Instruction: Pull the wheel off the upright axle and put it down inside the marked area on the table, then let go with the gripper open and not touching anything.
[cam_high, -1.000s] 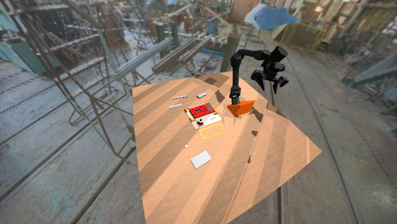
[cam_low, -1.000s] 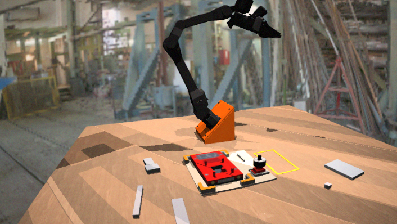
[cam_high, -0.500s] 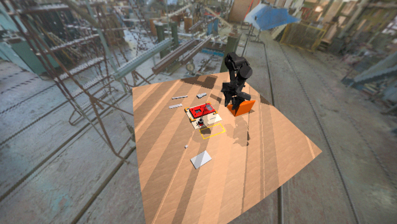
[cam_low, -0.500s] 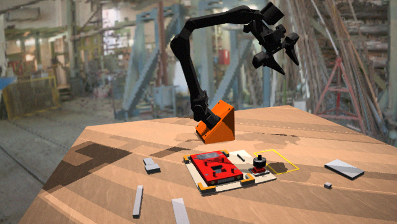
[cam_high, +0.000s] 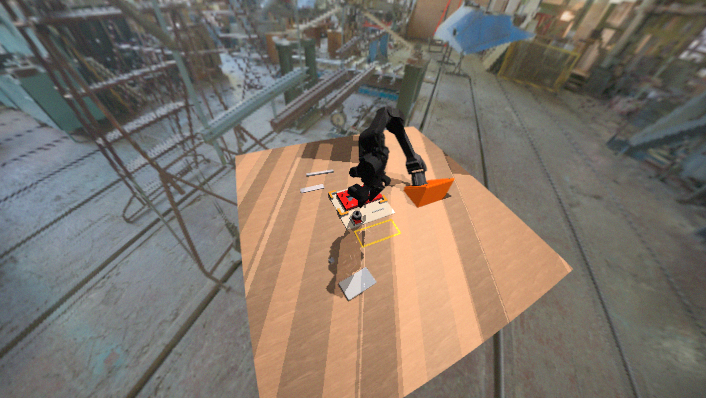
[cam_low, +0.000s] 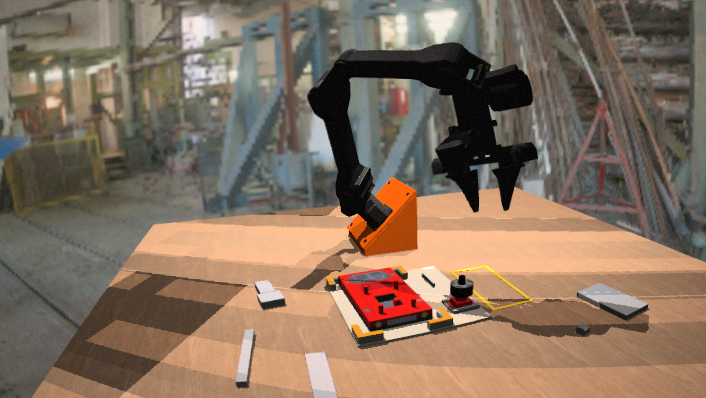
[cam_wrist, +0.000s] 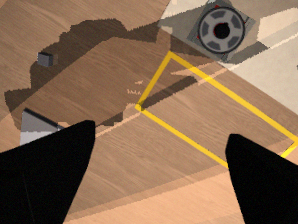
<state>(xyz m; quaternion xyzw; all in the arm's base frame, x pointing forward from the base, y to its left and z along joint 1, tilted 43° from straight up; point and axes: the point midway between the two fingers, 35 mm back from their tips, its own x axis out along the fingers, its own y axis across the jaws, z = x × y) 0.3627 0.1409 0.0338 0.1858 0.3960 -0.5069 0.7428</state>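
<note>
My gripper tip is now 130 mm above the black wheel and 50 mm to the left of it. From my gripper tip the other things lie so: small grey cube (170 mm ahead, 160 mm below, 90 mm to the left).
</note>
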